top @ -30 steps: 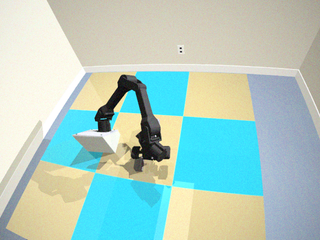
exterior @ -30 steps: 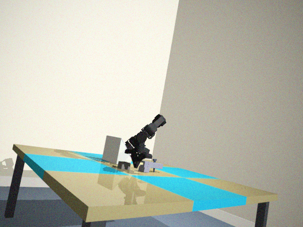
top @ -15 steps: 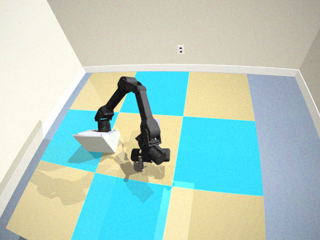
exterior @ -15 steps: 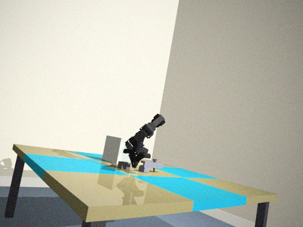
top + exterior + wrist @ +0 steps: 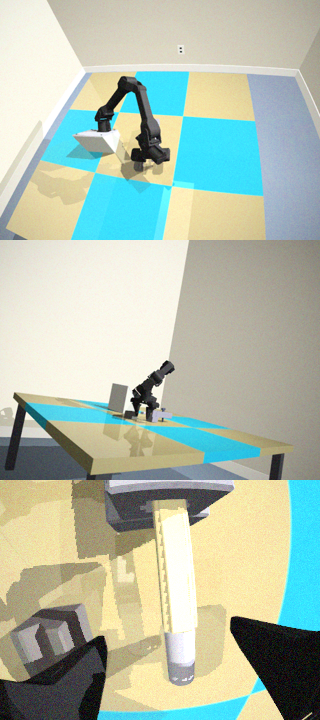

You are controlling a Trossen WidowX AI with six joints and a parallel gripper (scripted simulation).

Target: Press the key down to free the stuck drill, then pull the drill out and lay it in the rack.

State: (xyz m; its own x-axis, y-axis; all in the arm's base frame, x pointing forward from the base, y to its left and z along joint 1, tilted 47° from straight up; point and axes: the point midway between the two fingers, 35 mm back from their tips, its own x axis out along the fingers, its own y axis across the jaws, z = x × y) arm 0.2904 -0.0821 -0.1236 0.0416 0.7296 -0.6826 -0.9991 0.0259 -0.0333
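My gripper tip is 50 mm to the right of the drill and 30 mm below it. Round my gripper tip: lavender grey block (150 mm to the left, 20 mm above); then grey rack (80 mm behind, 10 mm to the right); then dark blue key (180 mm to the left, 30 mm above).
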